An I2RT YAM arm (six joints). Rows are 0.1 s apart.
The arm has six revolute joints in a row. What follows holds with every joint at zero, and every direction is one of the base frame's. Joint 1 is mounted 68 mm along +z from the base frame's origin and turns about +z. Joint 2 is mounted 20 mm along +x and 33.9 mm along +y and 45.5 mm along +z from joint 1 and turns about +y. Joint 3 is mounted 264 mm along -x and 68.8 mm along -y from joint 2 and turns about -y. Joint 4 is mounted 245 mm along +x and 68.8 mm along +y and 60 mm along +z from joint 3 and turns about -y. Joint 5 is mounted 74 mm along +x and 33.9 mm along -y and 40.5 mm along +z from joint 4 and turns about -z. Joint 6 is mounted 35.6 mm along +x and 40.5 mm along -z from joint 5 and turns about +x. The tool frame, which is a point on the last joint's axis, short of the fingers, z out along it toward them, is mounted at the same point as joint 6; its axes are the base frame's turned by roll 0, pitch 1.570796 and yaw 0 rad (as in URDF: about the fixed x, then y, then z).
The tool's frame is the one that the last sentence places.
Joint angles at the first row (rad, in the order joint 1, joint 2, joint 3, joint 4, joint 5, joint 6):
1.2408 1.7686 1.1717 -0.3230 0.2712 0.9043
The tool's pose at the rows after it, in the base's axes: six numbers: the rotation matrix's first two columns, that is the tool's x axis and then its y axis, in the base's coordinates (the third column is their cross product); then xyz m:
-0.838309 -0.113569 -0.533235 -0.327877 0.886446 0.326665 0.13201 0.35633 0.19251
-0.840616 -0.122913 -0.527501 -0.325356 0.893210 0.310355 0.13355 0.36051 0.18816
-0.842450 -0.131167 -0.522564 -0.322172 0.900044 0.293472 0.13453 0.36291 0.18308
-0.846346 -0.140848 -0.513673 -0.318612 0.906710 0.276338 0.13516 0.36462 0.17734
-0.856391 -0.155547 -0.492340 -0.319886 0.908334 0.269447 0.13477 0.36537 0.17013
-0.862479 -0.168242 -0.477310 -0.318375 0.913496 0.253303 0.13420 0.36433 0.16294
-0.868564 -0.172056 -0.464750 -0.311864 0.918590 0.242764 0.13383 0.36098 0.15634
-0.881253 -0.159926 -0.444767 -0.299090 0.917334 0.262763 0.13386 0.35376 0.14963
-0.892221 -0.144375 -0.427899 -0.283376 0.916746 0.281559 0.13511 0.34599 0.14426
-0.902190 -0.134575 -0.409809 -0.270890 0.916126 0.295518 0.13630 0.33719 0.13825
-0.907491 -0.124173 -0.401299 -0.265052 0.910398 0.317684 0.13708 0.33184 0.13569
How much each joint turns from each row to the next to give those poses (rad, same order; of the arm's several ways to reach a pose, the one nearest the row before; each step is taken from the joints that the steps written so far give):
0.0002 0.0344 0.0254 -0.0148 -0.0011 -0.0019
0.0000 0.0265 0.0205 -0.0139 0.0029 -0.0004
0.0000 0.0210 0.0106 -0.0093 0.0045 0.0000
0.0000 0.0201 0.0078 -0.0106 0.0012 0.0014
0.0000 0.0176 -0.0014 -0.0034 -0.0180 0.0016
0.0000 0.0132 -0.0069 -0.0056 -0.0057 0.0009
-0.0023 0.0041 -0.0187 0.0033 -0.0043 0.0044
-0.0086 -0.0122 -0.0462 0.0353 -0.0257 0.0124
-0.0123 -0.0142 -0.0439 0.0331 -0.0224 0.0108
-0.0137 -0.0143 -0.0465 0.0317 -0.0237 0.0053
-0.0094 -0.0135 -0.0332 0.0340 -0.0201 0.0031

